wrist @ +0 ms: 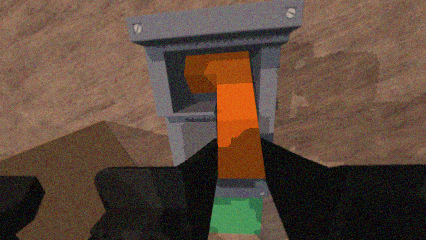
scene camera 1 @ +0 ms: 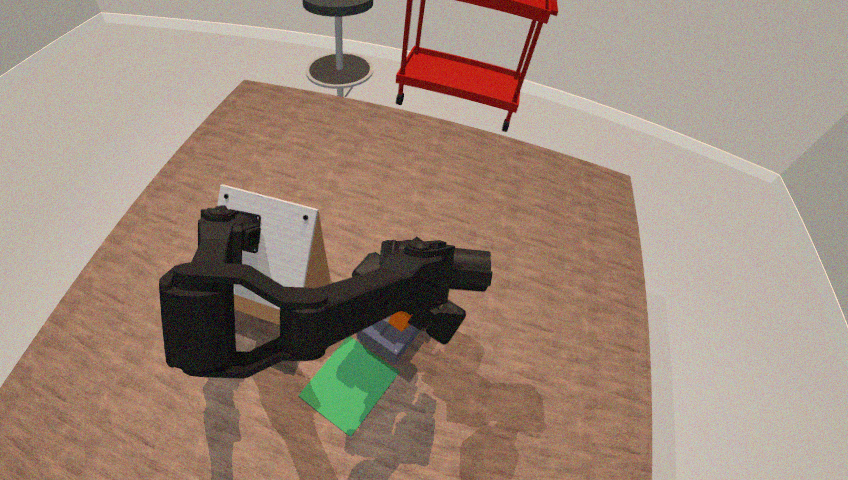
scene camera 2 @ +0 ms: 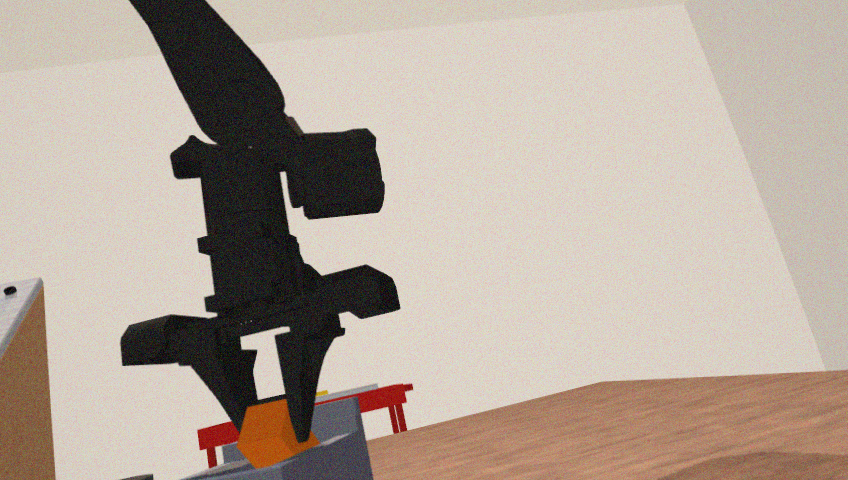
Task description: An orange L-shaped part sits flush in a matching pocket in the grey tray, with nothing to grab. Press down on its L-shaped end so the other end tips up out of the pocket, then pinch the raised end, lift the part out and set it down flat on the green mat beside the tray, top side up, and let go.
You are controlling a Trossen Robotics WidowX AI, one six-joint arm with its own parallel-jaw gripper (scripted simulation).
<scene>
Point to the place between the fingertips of my gripper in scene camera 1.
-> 403, 316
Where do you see an orange L-shaped part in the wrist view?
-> At 240, 156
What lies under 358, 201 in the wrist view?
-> My gripper.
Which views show my gripper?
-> The wrist view, scene camera 1 and scene camera 2: all of them.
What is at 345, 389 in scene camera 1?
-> A green mat.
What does my gripper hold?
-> An orange L-shaped part.
</scene>
